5 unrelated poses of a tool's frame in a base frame.
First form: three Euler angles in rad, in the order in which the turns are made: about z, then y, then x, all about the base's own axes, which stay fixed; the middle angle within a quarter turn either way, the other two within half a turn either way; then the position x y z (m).
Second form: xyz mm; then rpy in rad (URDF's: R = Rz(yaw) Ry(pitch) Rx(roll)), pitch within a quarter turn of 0, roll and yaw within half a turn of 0. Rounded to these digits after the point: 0 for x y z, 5 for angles.
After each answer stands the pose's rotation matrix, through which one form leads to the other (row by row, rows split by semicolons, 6 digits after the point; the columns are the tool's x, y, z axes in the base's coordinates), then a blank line. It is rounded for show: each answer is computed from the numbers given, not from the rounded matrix.
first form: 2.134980, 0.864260, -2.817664, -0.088, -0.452, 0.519
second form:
-88, -452, 519, -2.52187, 0.71357, -2.04785
-0.347146 -0.548593 0.760615; -0.671621 0.711496 0.206637; -0.654534 -0.439112 -0.615440

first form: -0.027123, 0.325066, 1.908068, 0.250, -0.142, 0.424
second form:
250, -142, 424, 1.89082, -0.08014, 0.31650
0.947281 0.025699 0.319371; 0.310242 -0.322619 -0.894241; 0.080054 0.946180 -0.313584

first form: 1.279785, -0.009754, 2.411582, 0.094, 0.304, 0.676
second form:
94, 304, 676, 2.88149, -0.69028, -1.18954
0.286908 -0.957909 -0.009754; -0.715702 -0.207573 -0.666846; 0.636753 0.198304 -0.745132

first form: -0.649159, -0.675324, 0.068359, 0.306, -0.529, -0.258
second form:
306, -529, -258, 0.50596, -0.47297, -0.79761
0.621744 0.471828 -0.625150; -0.637120 0.768918 -0.053313; 0.455535 0.431443 0.778682

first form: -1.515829, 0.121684, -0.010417, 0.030, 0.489, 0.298
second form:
30, 489, 298, -0.12207, -0.00373, -1.51624
0.054533 0.991106 0.121384; -0.998505 0.053674 0.010340; 0.003733 -0.121766 0.992552

